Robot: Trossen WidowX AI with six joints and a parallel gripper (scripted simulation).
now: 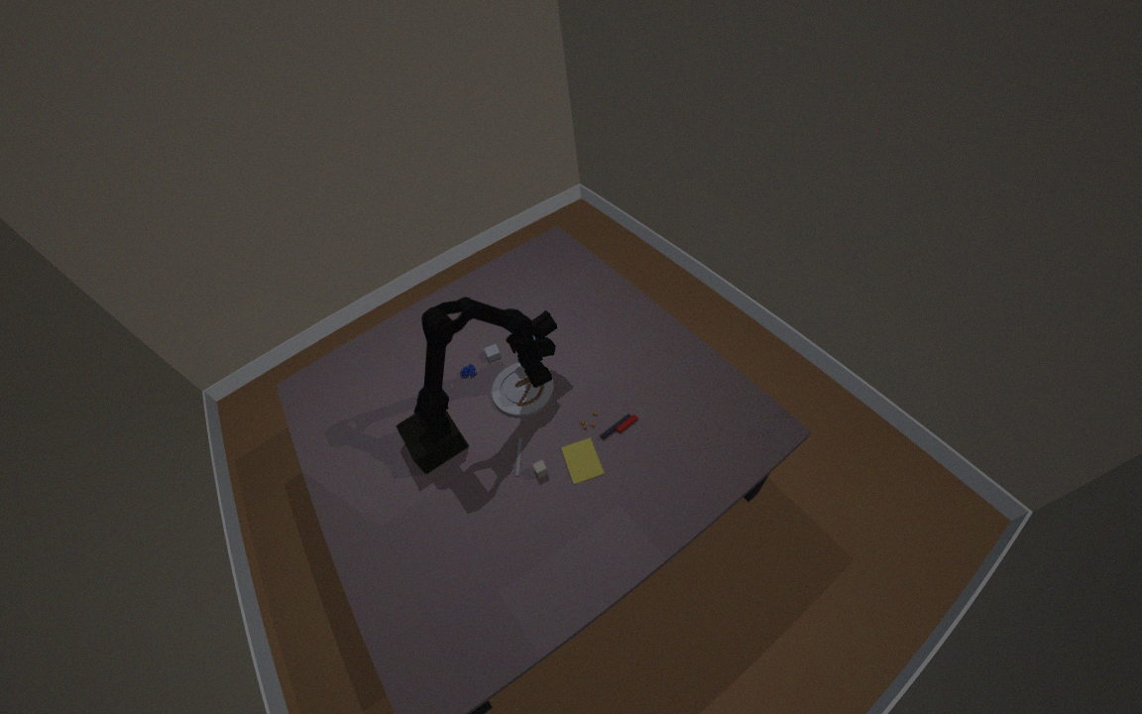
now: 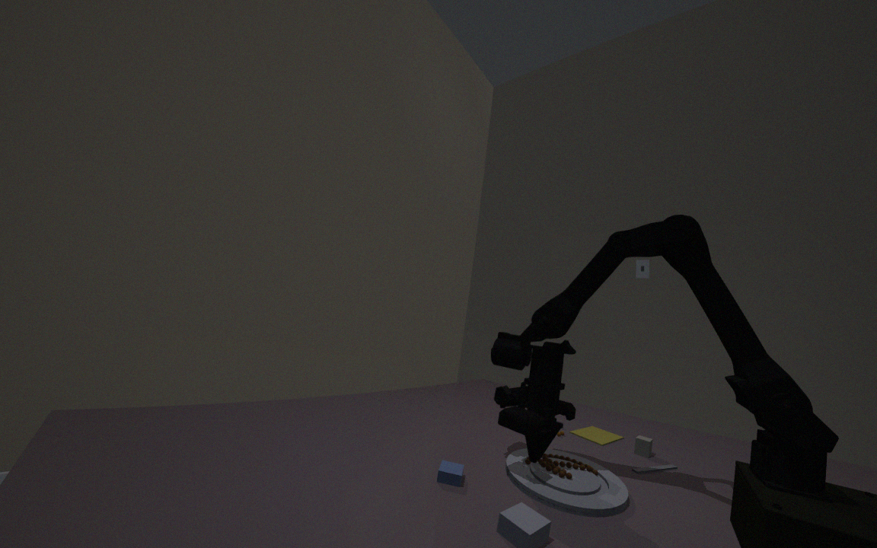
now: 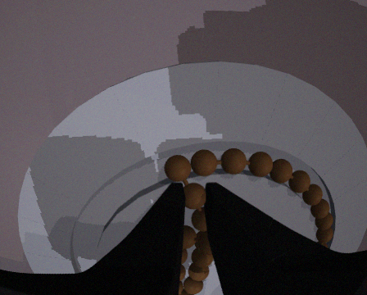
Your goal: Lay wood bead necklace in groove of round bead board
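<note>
The round bead board lies 50 mm behind my gripper tip and 10 mm below it. Round my gripper tip: grey block 190 mm to the left, 40 mm behind; then blue block 140 mm to the left, 90 mm ahead, 10 mm below; then thin stick 210 mm behind, 180 mm to the right, 10 mm below.
</note>
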